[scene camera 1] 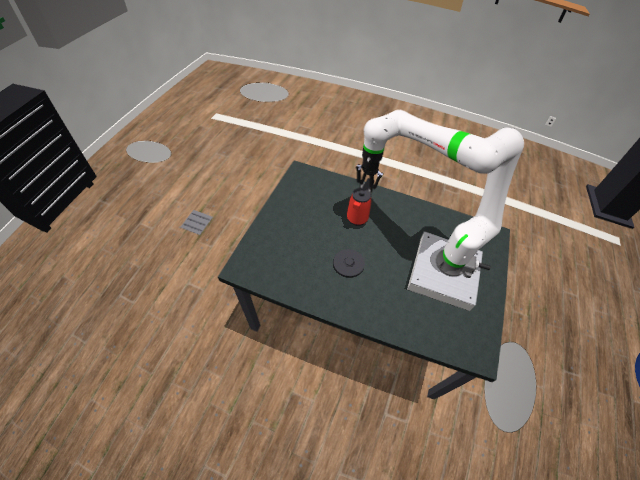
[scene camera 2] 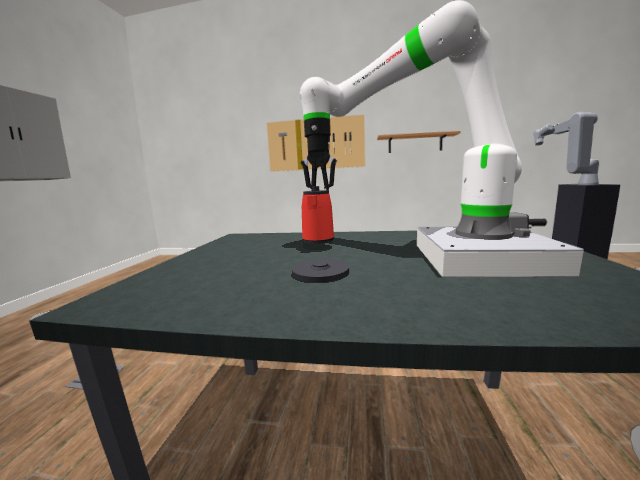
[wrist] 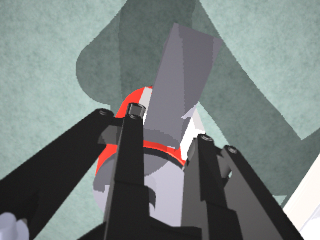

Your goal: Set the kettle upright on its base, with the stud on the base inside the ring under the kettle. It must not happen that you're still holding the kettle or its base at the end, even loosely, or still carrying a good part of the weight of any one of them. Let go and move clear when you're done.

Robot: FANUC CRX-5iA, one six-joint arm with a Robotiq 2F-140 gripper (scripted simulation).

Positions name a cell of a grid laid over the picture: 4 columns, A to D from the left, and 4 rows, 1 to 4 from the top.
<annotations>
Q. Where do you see a round dark base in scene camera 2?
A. B3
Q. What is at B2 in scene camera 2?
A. A red kettle.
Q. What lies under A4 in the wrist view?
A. My gripper.
</annotations>
